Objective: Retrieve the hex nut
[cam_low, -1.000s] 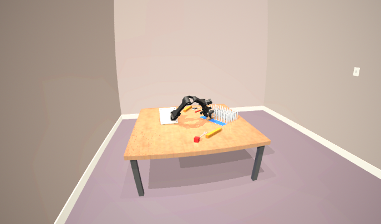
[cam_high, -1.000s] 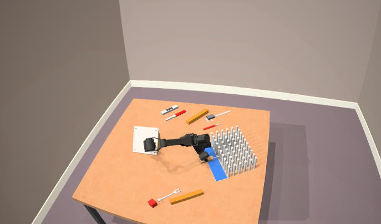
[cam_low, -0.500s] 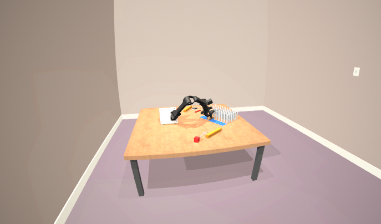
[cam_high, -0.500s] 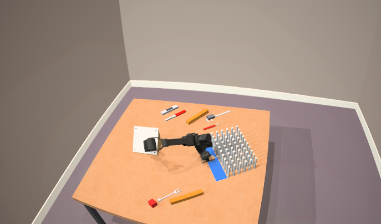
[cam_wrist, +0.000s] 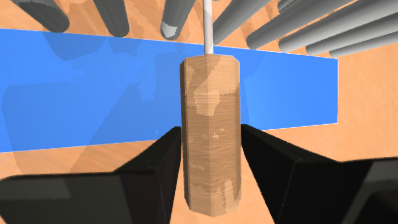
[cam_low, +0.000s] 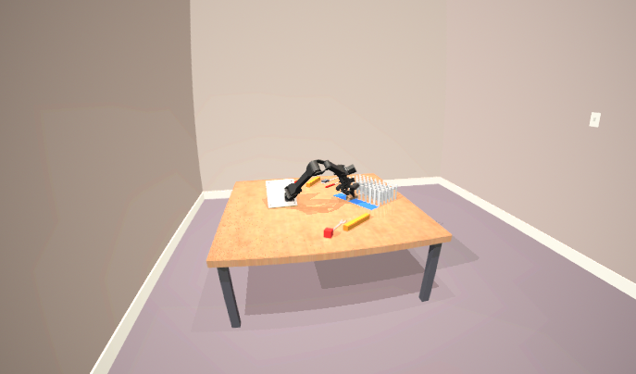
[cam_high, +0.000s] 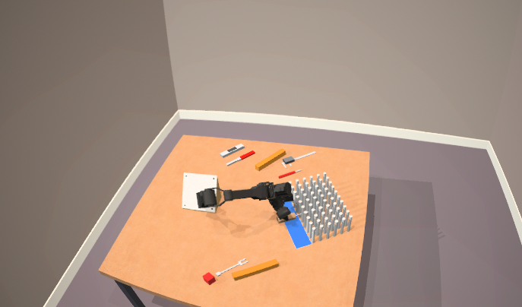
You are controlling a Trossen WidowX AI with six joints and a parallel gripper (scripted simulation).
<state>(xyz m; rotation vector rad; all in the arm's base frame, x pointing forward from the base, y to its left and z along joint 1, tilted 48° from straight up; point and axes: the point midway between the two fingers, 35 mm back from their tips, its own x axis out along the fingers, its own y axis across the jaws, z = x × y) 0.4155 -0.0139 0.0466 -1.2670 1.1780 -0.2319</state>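
The blue taped strip lies 40 mm below my gripper tip, 30 mm ahead of it and 10 mm to the left of it. Also, from my gripper tip: fork tool 340 mm to the right, 200 mm behind, 30 mm below; then thin red tool 400 mm to the left, 30 mm below, 20 mm behind; then hex nut 180 mm ahead, 90 mm to the left, 30 mm below.
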